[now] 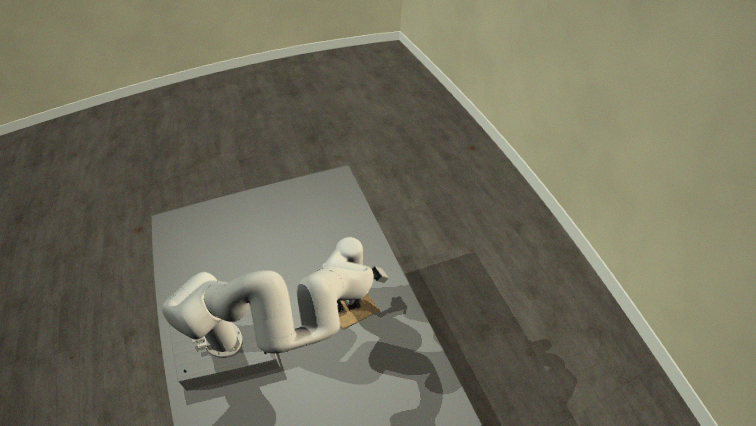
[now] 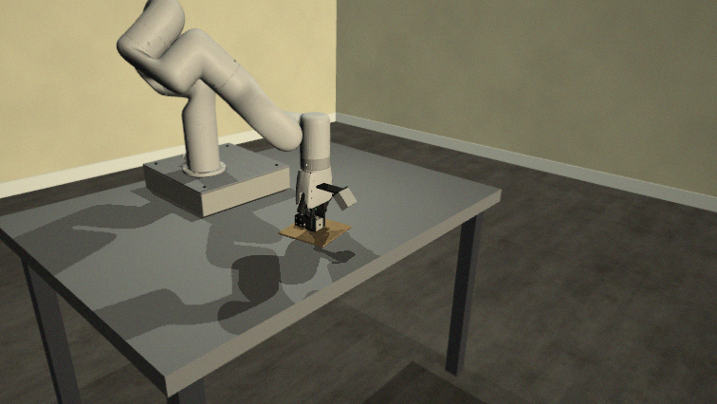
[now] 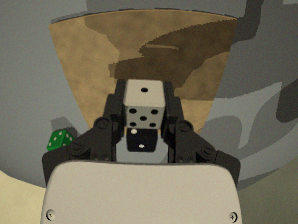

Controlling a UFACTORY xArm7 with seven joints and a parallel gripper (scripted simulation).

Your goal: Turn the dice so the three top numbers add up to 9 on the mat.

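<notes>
Right now my hand is 10 mm above the white die. From my hand the other things lie so: black die 50 mm behind, 10 mm below; then green die 90 mm behind, 110 mm to the left, 10 mm below; then tan mat 30 mm below.
</notes>
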